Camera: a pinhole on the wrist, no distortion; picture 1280 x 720 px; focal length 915.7 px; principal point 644.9 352.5 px. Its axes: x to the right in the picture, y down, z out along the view. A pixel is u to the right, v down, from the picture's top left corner.
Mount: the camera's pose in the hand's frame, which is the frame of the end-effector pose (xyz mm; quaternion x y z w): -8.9 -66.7 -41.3 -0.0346 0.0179 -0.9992 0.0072
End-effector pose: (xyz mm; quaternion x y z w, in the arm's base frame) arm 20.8 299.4 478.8 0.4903 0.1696 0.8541 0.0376
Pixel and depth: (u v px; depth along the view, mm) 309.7 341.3 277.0
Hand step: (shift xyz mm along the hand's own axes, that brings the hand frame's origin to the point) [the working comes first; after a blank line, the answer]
In the camera's frame: -101.4 -3.4 277.0

111.4 -71.5 228.0
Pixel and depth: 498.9 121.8 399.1
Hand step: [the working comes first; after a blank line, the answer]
In the camera's frame: -63.6 -100.5 399.1

81.0 20.7 355.9
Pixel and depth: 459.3 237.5 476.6
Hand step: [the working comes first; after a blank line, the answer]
In the camera's frame: -96.6 -59.9 476.6

119.8 -22.2 429.4
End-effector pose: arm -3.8 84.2 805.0 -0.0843 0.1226 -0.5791 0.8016
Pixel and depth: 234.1 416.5 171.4
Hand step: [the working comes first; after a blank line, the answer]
In the camera's frame: -76.9 12.0 171.4

79.9 -83.5 123.8
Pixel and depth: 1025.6 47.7 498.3
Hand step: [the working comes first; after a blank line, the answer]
In the camera's frame: 207.2 -165.9 498.3

-183.1 78.2 475.8
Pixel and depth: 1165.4 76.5 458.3
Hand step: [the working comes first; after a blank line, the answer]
In the camera's frame: 260.5 -138.1 458.3

-238.8 51.1 438.6
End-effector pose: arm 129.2 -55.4 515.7 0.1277 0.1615 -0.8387 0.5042
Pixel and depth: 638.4 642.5 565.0
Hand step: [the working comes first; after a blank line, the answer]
In the camera's frame: -4.0 178.9 565.0

36.7 -265.4 515.2
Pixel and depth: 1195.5 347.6 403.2
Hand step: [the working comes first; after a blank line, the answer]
In the camera's frame: 242.4 -2.2 403.2

-222.8 -82.6 377.5
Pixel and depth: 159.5 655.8 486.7
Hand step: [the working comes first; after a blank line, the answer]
In the camera's frame: -258.0 161.2 486.7

284.3 -240.9 420.3
